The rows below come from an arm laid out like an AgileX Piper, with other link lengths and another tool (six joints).
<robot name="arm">
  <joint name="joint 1" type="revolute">
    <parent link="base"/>
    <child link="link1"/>
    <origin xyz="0 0 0.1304"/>
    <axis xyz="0 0 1"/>
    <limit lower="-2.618" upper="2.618"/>
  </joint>
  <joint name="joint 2" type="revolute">
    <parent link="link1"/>
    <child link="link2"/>
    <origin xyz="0 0 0"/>
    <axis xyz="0 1 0"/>
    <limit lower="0" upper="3.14"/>
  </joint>
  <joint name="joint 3" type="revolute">
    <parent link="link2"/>
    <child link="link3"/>
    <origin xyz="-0.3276 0 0.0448"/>
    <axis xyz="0 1 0"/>
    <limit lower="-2.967" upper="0"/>
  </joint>
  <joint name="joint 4" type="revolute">
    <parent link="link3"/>
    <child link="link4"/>
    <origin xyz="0.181 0 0.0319"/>
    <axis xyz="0.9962 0 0.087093"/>
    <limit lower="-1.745" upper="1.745"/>
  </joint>
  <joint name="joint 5" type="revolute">
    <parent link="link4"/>
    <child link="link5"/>
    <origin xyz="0 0 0"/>
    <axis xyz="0 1 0"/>
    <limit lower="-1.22" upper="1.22"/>
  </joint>
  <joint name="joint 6" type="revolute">
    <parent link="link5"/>
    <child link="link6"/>
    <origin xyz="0.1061 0 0.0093"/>
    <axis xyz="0.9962 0 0.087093"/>
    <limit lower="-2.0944" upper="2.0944"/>
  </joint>
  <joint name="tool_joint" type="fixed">
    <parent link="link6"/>
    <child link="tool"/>
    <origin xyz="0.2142 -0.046 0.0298" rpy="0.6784 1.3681 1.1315"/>
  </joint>
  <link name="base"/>
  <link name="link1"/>
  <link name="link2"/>
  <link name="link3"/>
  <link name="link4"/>
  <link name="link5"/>
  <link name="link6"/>
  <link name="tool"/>
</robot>
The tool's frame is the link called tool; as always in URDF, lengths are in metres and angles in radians.
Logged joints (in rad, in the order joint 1, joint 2, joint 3, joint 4, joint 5, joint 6), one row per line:
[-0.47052, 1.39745, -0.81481, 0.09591, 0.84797, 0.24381]
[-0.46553, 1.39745, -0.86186, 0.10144, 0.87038, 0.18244]
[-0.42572, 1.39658, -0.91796, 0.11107, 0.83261, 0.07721]
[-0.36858, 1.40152, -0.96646, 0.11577, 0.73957, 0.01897]
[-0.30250, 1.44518, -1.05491, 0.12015, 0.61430, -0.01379]
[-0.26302, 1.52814, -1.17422, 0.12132, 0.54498, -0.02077]
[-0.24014, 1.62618, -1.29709, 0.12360, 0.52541, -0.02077]
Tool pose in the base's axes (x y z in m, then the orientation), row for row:
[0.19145, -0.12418, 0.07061, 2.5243, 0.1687, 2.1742]
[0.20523, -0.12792, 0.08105, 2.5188, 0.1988, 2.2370]
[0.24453, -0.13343, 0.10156, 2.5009, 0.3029, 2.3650]
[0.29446, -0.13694, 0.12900, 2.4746, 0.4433, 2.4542]
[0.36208, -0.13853, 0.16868, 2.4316, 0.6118, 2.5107]
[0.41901, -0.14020, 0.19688, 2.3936, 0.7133, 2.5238]
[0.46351, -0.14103, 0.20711, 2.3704, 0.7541, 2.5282]
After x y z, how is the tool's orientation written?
As angles about the fixed x, y, z axes (roll, pitch, yaw), in radians.
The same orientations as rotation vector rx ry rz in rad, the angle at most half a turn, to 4 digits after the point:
[1.1634, 2.3676, 0.6406]
[1.0703, 2.3953, 0.6448]
[0.8473, 2.4129, 0.6367]
[0.6436, 2.3644, 0.6113]
[0.4561, 2.2628, 0.5833]
[0.3611, 2.1864, 0.5715]
[0.3194, 2.1527, 0.5746]

